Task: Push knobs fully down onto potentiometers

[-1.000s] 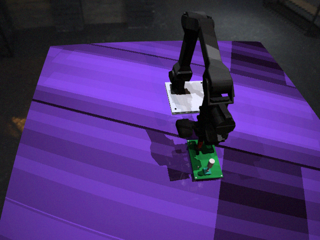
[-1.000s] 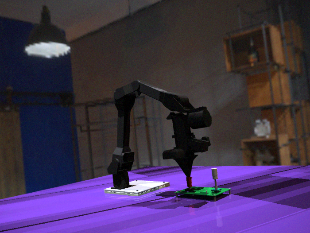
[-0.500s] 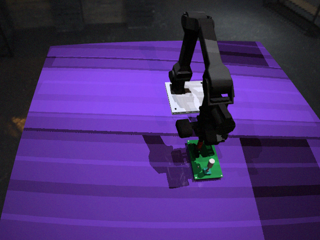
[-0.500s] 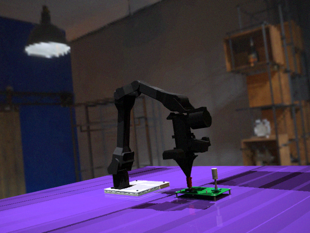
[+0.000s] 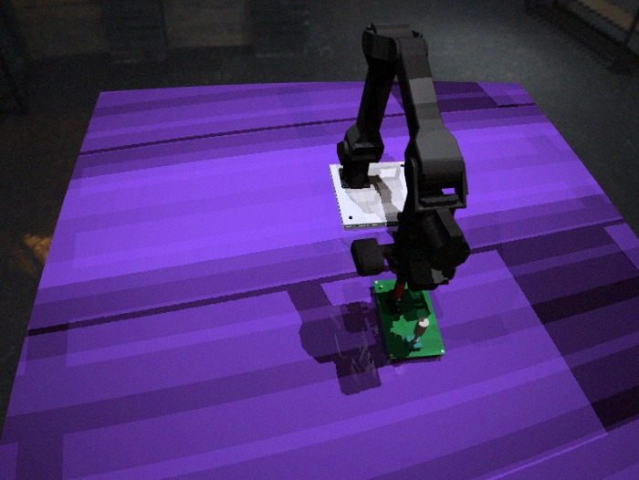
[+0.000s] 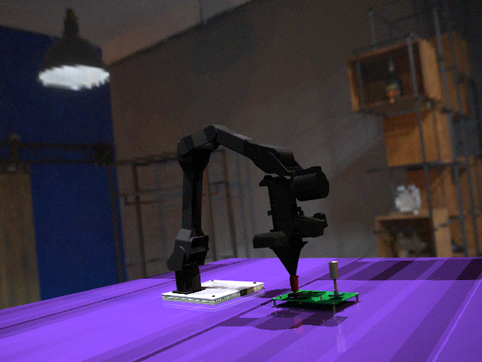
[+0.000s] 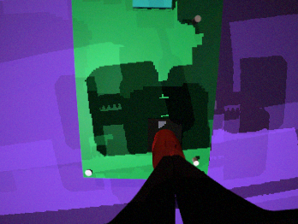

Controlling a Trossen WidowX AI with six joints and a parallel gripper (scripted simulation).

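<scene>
Now: gripper tip 1 cm above the red knob. Also, from my gripper tip: tan knob: 10 cm ahead, 1 cm to the left, 1 cm above.
</scene>
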